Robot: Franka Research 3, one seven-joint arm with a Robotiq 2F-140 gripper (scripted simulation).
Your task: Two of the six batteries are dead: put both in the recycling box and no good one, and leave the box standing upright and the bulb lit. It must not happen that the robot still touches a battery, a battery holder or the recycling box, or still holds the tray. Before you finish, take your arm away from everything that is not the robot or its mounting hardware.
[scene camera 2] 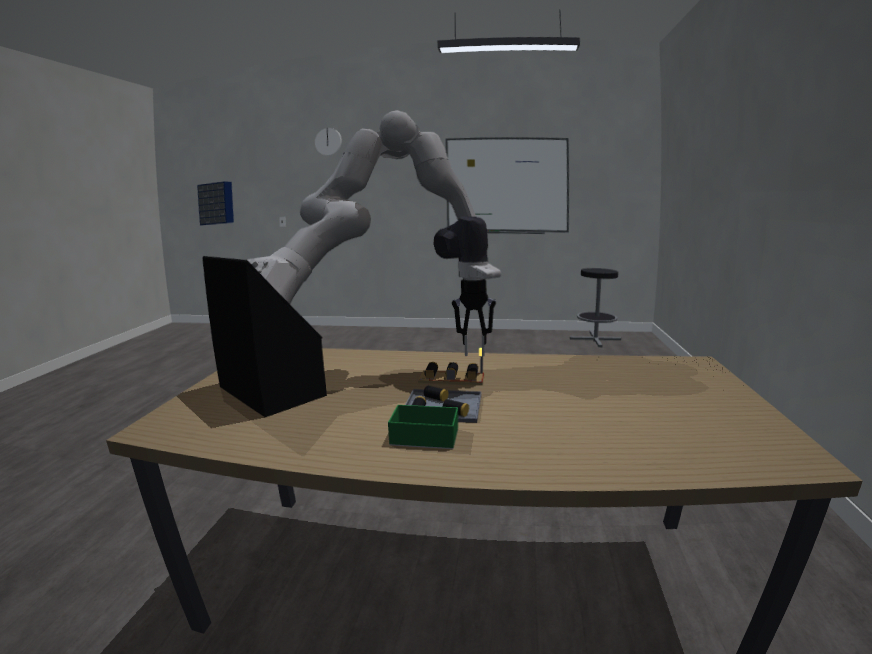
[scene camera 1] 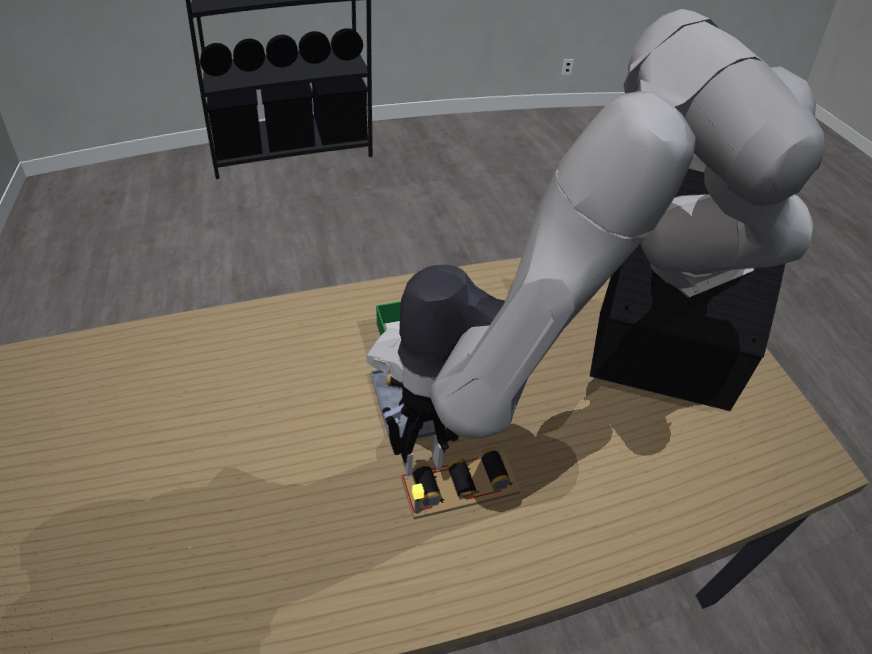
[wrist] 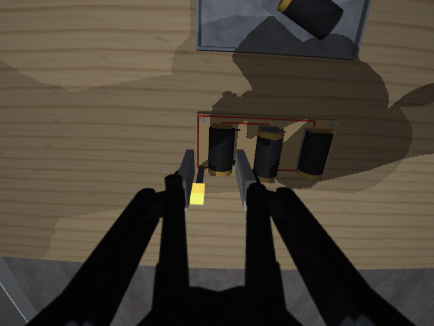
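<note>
Grey tray (scene camera 1: 389, 396), (scene camera 2: 470, 397). Green recycling box (scene camera 2: 428, 435); out of frame in the wrist view. Battery (wrist: 269, 145). Battery (wrist: 316, 146). Battery (wrist: 221, 141). The gripper (scene camera 1: 422, 465), (scene camera 2: 474, 354), (wrist: 215, 161).
</note>
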